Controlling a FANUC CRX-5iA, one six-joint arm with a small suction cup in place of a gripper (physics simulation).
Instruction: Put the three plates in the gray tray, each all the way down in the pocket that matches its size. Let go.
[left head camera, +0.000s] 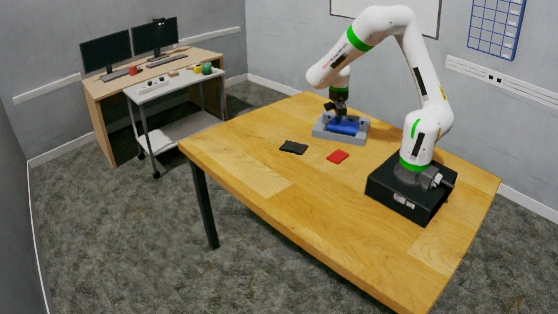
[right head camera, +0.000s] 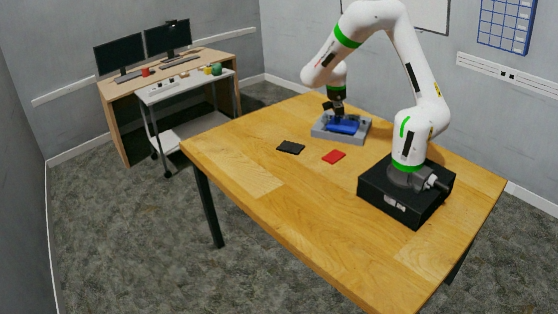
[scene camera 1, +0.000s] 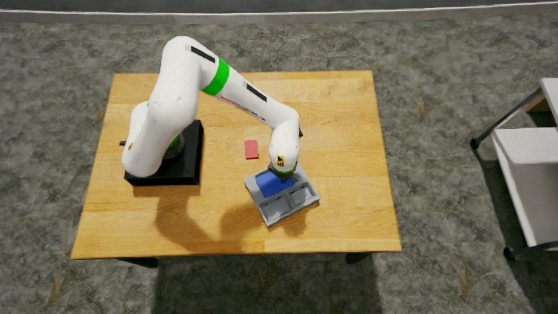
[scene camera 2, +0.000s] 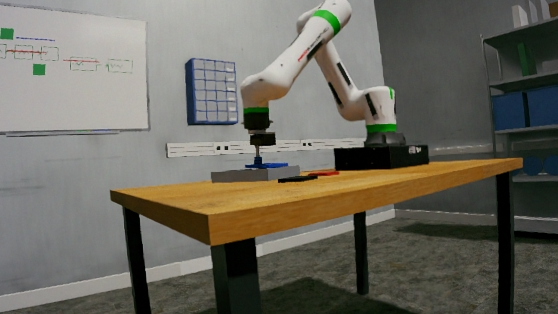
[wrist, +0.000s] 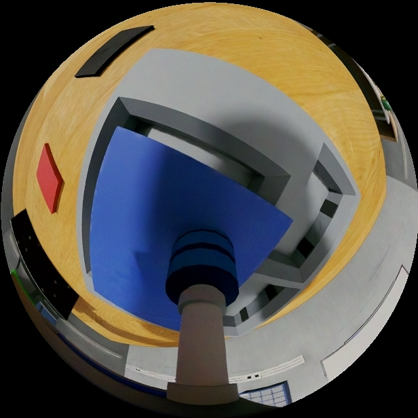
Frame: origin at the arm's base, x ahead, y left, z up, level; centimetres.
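Seen in the pictures: hand, its tool point: (left head camera: 337, 123) (right head camera: 337, 123) (scene camera 1: 283, 181) (scene camera 2: 258, 167); arm's base, origin of its link: (left head camera: 411, 174) (right head camera: 405, 175) (scene camera 2: 381, 146).
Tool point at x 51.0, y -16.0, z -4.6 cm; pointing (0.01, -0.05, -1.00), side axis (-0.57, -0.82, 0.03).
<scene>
Offsets run from my tool point to a thing's top centre. Level surfaces: height alone.
My suction cup (scene camera 2: 257, 161) (wrist: 202, 267) is on the blue plate {dx -3.9, dy +0.0, dz +1.2 cm} (left head camera: 343, 127) (scene camera 1: 271, 185) (scene camera 2: 277, 165) (wrist: 145, 200), off its middle. The plate lies over the large pocket of the gray tray {dx -1.1, dy -2.8, dz -0.5 cm} (left head camera: 330, 136) (scene camera 2: 235, 176) (wrist: 165, 75), about at rim height, not down in it. In the wrist view a gap shows along one long side, and one corner reaches over the divider. The two smaller pockets are empty. The black plate {dx +3.0, dy +26.4, dz -3.4 cm} (left head camera: 293, 147) (right head camera: 290, 147) (scene camera 2: 297, 178) (wrist: 115, 51) and the red plate {dx -15.0, dy +17.6, dz -3.4 cm} (left head camera: 338, 156) (right head camera: 333, 156) (scene camera 1: 251, 149) (wrist: 49, 177) lie flat on the table.
The black robot base (left head camera: 400, 192) (scene camera 2: 382, 157) stands on the wooden table {dz -4.4 cm} (left head camera: 310, 200). The arm hides most of the black plate in scene camera 1. A white cart (left head camera: 175, 82) and a desk with two monitors stand beyond the table.
</scene>
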